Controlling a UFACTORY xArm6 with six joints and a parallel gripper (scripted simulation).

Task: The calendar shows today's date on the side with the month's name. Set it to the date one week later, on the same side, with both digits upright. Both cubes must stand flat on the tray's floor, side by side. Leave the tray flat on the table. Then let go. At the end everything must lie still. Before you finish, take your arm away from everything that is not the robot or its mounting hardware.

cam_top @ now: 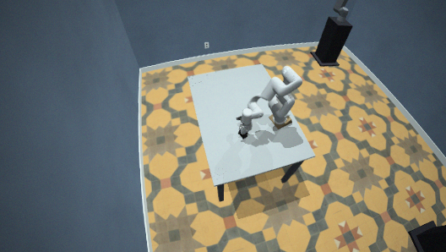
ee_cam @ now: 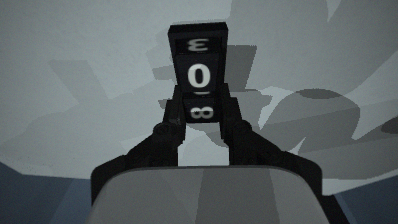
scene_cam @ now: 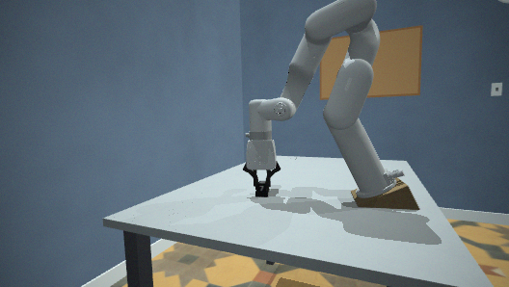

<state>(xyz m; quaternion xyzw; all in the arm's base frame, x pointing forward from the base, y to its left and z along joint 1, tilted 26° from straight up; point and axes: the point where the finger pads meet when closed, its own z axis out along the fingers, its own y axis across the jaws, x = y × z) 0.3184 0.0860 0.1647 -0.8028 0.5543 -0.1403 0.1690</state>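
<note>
My hand is 30 mm above the black calendar tray, 20 mm to the left of it and 10 mm short of it.
</note>
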